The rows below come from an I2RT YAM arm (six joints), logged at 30 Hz.
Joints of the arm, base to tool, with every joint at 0 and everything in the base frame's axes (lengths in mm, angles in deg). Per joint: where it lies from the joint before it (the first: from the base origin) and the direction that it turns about. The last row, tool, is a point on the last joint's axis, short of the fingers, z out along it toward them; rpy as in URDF.
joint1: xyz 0 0 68 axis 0 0 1
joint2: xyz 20 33.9 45.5 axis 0 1 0
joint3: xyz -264 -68.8 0 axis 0 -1 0
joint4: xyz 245 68.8 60 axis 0 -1 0
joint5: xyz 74 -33.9 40.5 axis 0 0 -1
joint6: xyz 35.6 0 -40.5 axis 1 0 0
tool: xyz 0 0 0 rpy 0 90 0
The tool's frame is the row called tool.
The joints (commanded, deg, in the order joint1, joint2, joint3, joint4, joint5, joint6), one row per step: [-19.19 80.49 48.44 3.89 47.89 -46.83]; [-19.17 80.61 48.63 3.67 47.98 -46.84]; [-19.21 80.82 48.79 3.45 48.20 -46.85]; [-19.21 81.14 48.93 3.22 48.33 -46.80]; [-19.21 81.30 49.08 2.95 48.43 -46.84]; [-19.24 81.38 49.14 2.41 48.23 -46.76]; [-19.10 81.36 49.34 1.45 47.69 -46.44]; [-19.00 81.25 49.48 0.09 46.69 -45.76]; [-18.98 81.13 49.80 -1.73 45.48 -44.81]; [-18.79 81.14 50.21 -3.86 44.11 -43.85]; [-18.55 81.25 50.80 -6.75 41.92 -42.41]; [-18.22 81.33 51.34 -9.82 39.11 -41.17]
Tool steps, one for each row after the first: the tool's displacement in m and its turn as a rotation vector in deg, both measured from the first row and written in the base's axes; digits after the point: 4 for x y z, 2 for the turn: [0.0005 -0.0001 0.0002 0.01 0.16 -0.06]; [0.0009 -0.0006 -0.0002 -0.01 0.46 -0.29]; [0.0017 -0.0009 -0.0013 0.08 0.83 -0.42]; [0.0021 -0.0011 -0.0017 0.12 1.14 -0.49]; [0.0020 -0.0011 -0.0026 0.42 1.57 -0.37]; [0.0022 -0.0002 -0.0029 1.00 1.90 0.14]; [0.0018 0.0010 -0.0038 2.05 2.18 0.87]; [0.0013 0.0018 -0.0043 3.41 2.45 1.58]; [0.0013 0.0035 -0.0054 5.00 3.02 2.54]; [0.0016 0.0058 -0.0073 7.46 3.70 3.97]; [0.0017 0.0090 -0.0096 10.35 4.65 5.95]
